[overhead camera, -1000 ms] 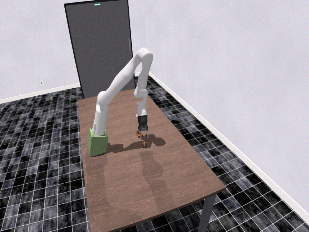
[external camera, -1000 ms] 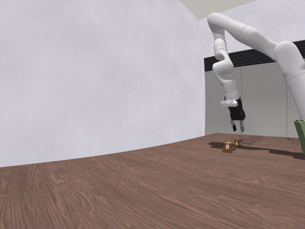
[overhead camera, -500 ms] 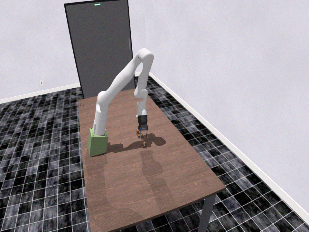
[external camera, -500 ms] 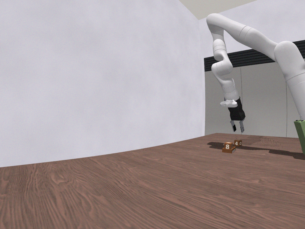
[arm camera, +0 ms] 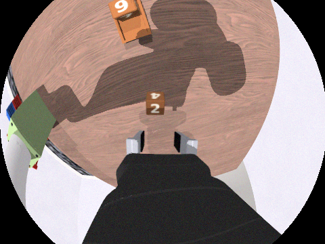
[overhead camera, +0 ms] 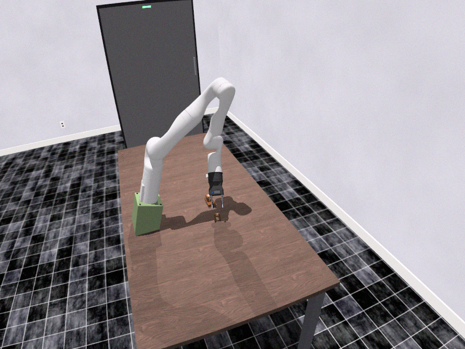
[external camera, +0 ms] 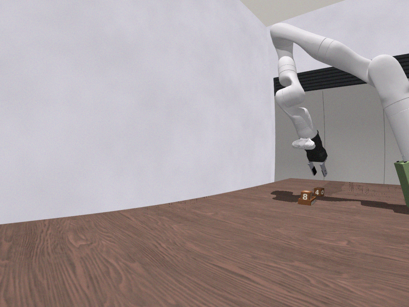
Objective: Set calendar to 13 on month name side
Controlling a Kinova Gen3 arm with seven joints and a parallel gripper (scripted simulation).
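The brown number cube is 1 cm behind my hand and 8 cm below it. Round my hand: calendar tray 1 cm behind, 16 cm to the left, 9 cm below.
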